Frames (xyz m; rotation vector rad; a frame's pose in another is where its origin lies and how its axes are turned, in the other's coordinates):
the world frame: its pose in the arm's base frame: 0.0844 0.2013 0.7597 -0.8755 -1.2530 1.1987
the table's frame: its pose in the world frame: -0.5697 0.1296 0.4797 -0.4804 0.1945 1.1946
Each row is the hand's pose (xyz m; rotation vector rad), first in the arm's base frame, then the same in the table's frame.
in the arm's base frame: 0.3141 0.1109 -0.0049 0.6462 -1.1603 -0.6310
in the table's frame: 0.8876 0.0909 -0.4994 -0.6495 -0.5517 2.7234
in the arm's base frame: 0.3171 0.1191 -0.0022 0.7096 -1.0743 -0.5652
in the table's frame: 0.8908 0.0837 -0.5040 -0.7815 -0.4650 2.6721
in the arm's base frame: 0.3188 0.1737 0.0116 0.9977 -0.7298 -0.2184
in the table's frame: 0.9116 0.0329 -0.5165 -1.2704 0.0125 2.3953
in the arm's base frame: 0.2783 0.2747 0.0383 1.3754 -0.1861 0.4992
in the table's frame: 0.9403 -0.0740 -0.4989 -1.8245 0.9165 1.7318
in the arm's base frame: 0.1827 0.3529 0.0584 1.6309 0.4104 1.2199
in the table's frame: 0.9500 -0.1744 -0.4249 -1.9829 1.6826 0.7781
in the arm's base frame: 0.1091 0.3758 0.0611 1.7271 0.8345 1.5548
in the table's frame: 0.9462 -0.2149 -0.3594 -1.9009 1.9262 0.1385
